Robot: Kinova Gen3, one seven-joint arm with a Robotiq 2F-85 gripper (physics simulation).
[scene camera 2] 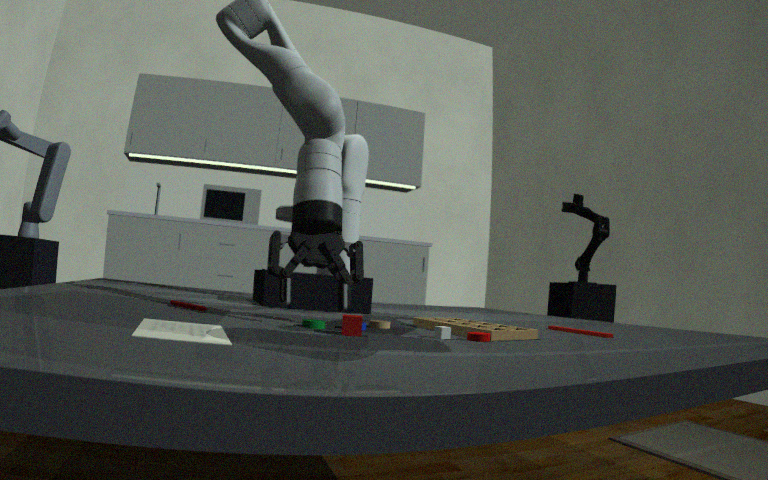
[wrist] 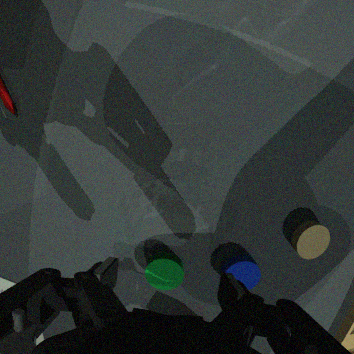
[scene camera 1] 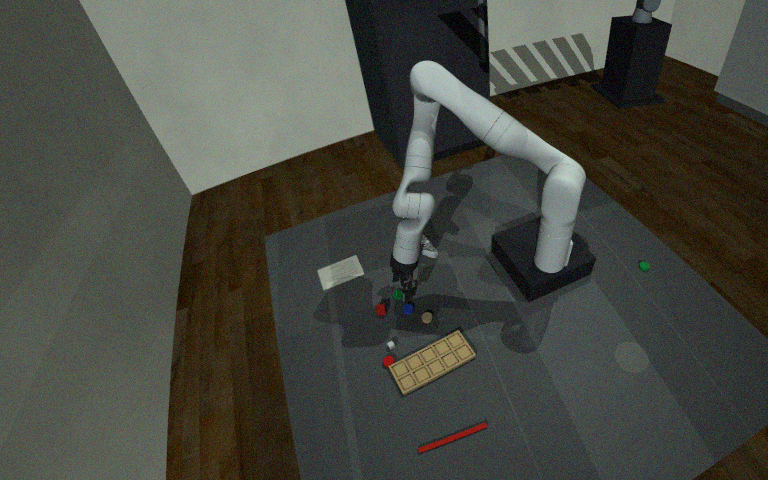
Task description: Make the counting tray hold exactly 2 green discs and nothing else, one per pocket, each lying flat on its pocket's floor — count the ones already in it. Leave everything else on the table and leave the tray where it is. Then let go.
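The wooden counting tray (scene camera 1: 395, 380) (scene camera 2: 515, 335) lies on the table; its pockets look empty in the scene camera 1 view. One green disc (scene camera 1: 398, 294) (scene camera 2: 313, 324) (wrist: 165, 274) lies flat on the table below my gripper. Another green disc (scene camera 1: 643, 266) lies far off, beyond the arm's base at the right of the scene camera 1 view. My gripper (scene camera 1: 406, 294) (scene camera 2: 314, 307) (wrist: 168, 278) is open and empty, pointing down a little above the table, its fingers apart on either side of the near green disc in the wrist view.
A blue disc (scene camera 1: 408, 308) (wrist: 244, 275) lies close beside the green one, then a tan disc (scene camera 1: 427, 317) (wrist: 313, 242). A red cube (scene camera 1: 381, 309) (scene camera 2: 352, 325), white cube (scene camera 1: 390, 344) (scene camera 2: 442, 332), red disc (scene camera 1: 388, 361) (scene camera 2: 479, 336), red bar (scene camera 1: 453, 437) and paper (scene camera 1: 340, 272) lie around.
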